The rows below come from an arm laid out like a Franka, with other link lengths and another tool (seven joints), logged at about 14 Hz.
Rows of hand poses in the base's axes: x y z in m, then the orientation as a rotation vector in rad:
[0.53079 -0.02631 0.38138 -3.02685 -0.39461 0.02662]
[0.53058 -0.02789 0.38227 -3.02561 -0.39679 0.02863]
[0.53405 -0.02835 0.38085 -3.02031 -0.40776 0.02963]
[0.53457 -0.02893 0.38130 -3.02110 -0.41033 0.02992]
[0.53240 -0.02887 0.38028 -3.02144 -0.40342 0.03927]
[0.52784 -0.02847 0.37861 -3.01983 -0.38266 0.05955]
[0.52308 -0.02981 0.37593 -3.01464 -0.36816 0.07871]
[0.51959 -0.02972 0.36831 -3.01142 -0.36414 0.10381]
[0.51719 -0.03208 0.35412 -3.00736 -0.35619 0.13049]
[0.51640 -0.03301 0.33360 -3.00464 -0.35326 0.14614]
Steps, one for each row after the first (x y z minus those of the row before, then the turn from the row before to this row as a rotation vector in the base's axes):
[-0.00021 -0.00158 0.00089 0.00077 0.00136 0.00157]
[0.00347 -0.00046 -0.00142 0.00379 0.00084 0.00757]
[0.00052 -0.00058 0.00045 -0.00112 -0.00004 0.00162]
[-0.00217 0.00006 -0.00102 -0.00042 0.00633 -0.00423]
[-0.00456 0.00040 -0.00167 0.00191 0.01433 -0.01278]
[-0.00476 -0.00134 -0.00268 0.00464 0.01380 -0.00853]
[-0.00349 0.00009 -0.00762 0.00085 0.01690 -0.00158]
[-0.00240 -0.00236 -0.01419 0.00163 0.01824 -0.00406]
[-0.00079 -0.00093 -0.02052 0.00103 0.01067 -0.00123]

